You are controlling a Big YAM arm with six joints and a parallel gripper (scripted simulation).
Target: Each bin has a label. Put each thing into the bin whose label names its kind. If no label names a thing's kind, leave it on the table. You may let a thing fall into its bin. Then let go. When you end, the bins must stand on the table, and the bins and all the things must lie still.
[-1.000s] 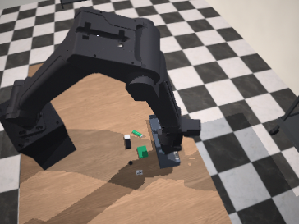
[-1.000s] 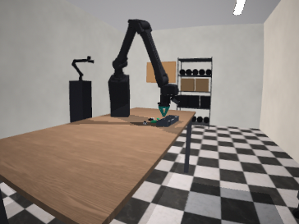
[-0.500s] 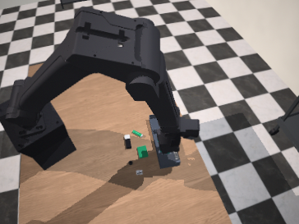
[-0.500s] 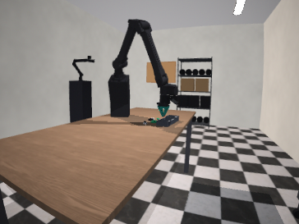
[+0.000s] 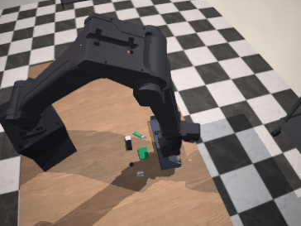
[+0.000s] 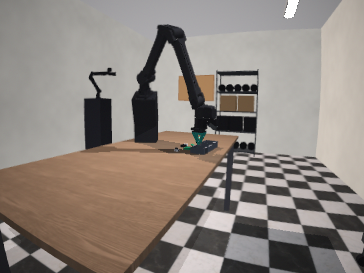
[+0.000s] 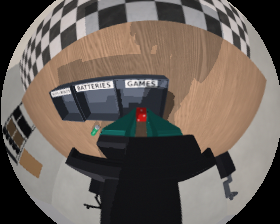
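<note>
Now: the green battery 6 cm behind my hand, 16 cm to the left of it and 5 cm below it. Also, from my hand: bin row: 3 cm ahead, 8 cm to the left, 3 cm below; then flat green square: 8 cm behind, 7 cm to the left, 5 cm below; then red die: right at my hand.
</note>
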